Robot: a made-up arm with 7 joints.
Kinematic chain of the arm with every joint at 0, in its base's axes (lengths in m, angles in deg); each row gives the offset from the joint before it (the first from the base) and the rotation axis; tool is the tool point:
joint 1: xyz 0 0 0.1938 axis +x
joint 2: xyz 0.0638 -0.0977 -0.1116 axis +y
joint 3: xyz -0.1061 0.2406 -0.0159 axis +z
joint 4: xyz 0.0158 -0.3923 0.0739 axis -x
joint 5: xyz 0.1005 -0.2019 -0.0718 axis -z
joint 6: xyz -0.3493 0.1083 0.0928 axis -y
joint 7: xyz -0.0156 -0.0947 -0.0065 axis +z
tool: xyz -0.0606 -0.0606 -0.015
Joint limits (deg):
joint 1: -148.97..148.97
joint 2: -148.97..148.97
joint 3: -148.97..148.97
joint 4: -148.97..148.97
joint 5: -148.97..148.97
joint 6: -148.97..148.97
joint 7: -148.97..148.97
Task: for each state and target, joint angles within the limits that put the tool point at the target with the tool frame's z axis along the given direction. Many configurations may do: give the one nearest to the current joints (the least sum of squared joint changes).
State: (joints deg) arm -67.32 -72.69 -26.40 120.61 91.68 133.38 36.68
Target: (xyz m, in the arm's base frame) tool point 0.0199 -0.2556 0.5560 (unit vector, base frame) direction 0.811 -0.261 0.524
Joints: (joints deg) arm -99.96 -61.48 -30.94 102.45 108.45 99.43 24.84
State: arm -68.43 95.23 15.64 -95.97 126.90 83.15 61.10
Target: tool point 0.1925 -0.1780 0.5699 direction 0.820 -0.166 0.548
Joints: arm -90.22 76.11 2.12 -131.59 109.92 94.74 88.46
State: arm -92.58 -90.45 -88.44 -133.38 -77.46 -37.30 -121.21
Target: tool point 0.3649 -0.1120 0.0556 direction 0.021 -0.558 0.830
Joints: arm -108.66 -105.56 -50.46 -146.43 -91.36 -67.56 -122.32
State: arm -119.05 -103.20 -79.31 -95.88 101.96 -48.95 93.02
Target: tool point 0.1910 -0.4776 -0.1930 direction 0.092 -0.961 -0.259
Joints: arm -77.15 -117.63 -98.88 -56.58 61.11 -12.48 90.78
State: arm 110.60 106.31 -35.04 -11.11 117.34 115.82 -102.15
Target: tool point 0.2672 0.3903 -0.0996 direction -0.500 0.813 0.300
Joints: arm 99.68 65.55 -2.47 18.06 142.88 135.30 -115.87
